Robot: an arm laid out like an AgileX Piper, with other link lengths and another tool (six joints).
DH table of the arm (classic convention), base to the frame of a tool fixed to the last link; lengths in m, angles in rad. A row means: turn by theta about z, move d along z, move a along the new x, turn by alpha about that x. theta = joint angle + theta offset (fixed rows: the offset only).
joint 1: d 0.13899  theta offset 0  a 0  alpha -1.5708
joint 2: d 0  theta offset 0.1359  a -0.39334  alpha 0
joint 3: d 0  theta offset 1.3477  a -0.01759  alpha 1.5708
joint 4: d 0.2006  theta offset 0  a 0  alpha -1.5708
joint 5: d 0  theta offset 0  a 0  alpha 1.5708
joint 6: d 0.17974  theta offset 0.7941  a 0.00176  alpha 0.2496
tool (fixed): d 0.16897  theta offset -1.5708  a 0  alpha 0
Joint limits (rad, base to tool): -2.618..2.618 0..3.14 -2.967..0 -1.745..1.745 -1.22..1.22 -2.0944..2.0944
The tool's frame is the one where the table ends.
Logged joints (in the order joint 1, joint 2, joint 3, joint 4, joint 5, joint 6), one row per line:
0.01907 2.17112 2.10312 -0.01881 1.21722 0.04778
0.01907 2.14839 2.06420 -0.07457 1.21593 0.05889
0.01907 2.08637 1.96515 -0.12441 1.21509 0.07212
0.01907 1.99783 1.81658 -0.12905 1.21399 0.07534
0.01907 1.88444 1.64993 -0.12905 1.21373 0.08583
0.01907 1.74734 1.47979 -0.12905 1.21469 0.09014
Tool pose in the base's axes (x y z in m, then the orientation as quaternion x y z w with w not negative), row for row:
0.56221 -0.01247 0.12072 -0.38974 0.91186 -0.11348 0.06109
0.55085 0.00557 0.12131 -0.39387 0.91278 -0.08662 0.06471
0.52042 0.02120 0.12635 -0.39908 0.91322 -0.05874 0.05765
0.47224 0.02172 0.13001 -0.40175 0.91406 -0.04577 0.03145
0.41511 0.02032 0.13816 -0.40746 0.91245 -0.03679 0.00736
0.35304 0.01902 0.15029 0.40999 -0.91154 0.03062 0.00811
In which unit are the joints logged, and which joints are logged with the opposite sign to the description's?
The joints are logged in radians. Opposite sign: joint 3, joint 4, joint 6.
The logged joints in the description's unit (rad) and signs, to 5 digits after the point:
0.01907 2.17112 -2.10312 0.01881 1.21722 -0.04778
0.01907 2.14839 -2.06420 0.07457 1.21593 -0.05889
0.01907 2.08637 -1.96515 0.12441 1.21509 -0.07212
0.01907 1.99783 -1.81658 0.12905 1.21399 -0.07534
0.01907 1.88444 -1.64993 0.12905 1.21373 -0.08583
0.01907 1.74734 -1.47979 0.12905 1.21469 -0.09014

